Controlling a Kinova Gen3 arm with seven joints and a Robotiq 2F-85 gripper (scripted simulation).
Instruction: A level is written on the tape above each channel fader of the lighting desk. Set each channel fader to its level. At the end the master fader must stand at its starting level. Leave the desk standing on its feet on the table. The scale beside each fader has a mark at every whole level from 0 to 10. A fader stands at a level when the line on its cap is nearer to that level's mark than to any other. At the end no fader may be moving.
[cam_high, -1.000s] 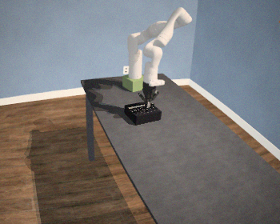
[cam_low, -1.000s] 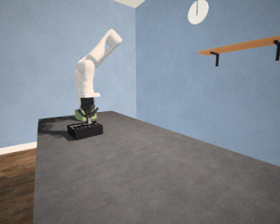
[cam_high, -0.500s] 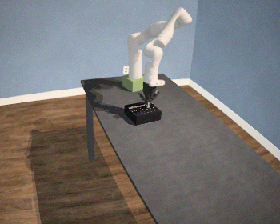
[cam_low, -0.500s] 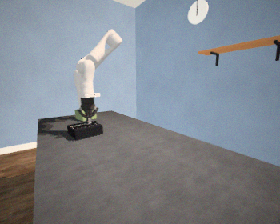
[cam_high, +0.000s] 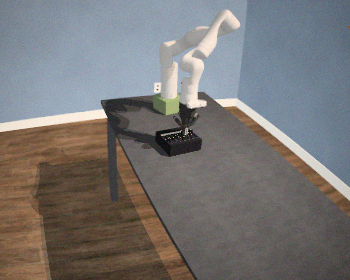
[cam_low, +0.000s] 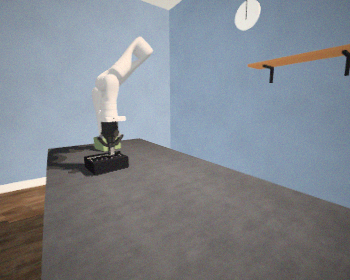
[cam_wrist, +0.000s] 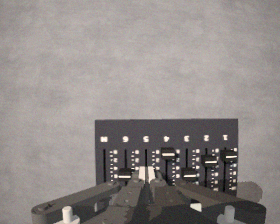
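Now: the master fader cap 3 cm behind my hand, 4 cm to the left of it and 2 cm below it.
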